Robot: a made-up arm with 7 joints.
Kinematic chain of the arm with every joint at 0, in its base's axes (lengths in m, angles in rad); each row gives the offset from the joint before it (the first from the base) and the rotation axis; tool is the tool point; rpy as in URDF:
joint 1: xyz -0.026 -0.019 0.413 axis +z
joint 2: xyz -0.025 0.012 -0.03 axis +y
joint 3: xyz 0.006 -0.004 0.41 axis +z
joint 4: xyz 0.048 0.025 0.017 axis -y
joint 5: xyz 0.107 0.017 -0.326 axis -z
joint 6: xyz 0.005 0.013 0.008 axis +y
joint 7: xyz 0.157 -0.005 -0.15 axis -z
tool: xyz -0.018 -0.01 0.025 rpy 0 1.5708 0
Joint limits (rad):
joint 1: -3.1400..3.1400
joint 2: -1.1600..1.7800
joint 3: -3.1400..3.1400
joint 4: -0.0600..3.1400
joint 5: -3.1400..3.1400
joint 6: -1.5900..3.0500
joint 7: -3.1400..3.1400
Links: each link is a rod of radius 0.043 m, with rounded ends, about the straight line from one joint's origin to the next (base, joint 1, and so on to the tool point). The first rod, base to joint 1, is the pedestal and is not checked.
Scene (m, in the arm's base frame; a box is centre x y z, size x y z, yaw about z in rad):
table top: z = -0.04
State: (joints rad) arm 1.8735 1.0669 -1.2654 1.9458 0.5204 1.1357 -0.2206
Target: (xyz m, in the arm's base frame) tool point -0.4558 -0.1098 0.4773
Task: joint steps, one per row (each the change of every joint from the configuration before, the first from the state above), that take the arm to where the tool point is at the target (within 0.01 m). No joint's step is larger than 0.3 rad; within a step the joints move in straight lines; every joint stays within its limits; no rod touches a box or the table.
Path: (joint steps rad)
1: 0.2486 -0.1584 0.2356 -0.1707 0.0148 0.1597 0.0074
2: 0.2486 -0.1584 0.2356 -0.1707 0.0148 0.1598 0.0074
3: 0.2486 -0.1583 0.2356 -0.1707 0.0148 0.1597 0.0075
4: 0.2486 -0.1584 0.2356 -0.1707 0.0148 0.1598 0.0074
5: 0.2486 -0.1584 0.2355 -0.1707 0.0147 0.1597 0.0074

